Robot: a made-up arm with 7 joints.
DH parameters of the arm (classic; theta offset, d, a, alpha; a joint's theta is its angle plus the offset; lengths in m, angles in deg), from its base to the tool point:
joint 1: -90 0.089 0.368 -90
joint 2: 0 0.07 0.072 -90
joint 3: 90 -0.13 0.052 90
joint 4: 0 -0.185 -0.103 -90
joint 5: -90 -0.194 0.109 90
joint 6: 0 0.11 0.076 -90
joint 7: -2.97 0 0.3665 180
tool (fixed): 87.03 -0.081 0 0
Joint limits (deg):
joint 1: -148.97..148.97
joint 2: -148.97..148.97
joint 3: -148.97..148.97
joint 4: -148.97..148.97
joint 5: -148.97..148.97
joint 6: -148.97..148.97
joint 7: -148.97..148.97
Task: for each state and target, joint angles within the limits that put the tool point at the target. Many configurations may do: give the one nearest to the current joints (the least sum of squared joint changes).
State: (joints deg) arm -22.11 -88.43 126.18 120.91 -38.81 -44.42 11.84
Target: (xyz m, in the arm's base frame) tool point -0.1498 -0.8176 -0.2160
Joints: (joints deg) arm -36.89 -117.13 132.00 148.97 -29.38 -66.03 18.59
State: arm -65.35 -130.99 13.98 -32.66 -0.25 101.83 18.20
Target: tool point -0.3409 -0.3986 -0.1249
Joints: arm -52.33 -119.40 19.64 -31.25 -1.32 115.25 27.38
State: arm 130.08 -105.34 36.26 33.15 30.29 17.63 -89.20
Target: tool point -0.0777 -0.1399 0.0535
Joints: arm 132.56 -134.01 44.05 41.87 51.82 17.23 -90.51
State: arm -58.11 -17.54 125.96 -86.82 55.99 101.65 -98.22
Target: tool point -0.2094 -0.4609 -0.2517
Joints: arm -25.87 -23.99 130.32 -100.21 35.53 102.22 -83.13
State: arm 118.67 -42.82 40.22 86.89 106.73 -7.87 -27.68
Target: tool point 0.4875 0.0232 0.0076
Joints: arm 129.55 -37.73 55.43 66.04 85.75 -3.90 -47.94
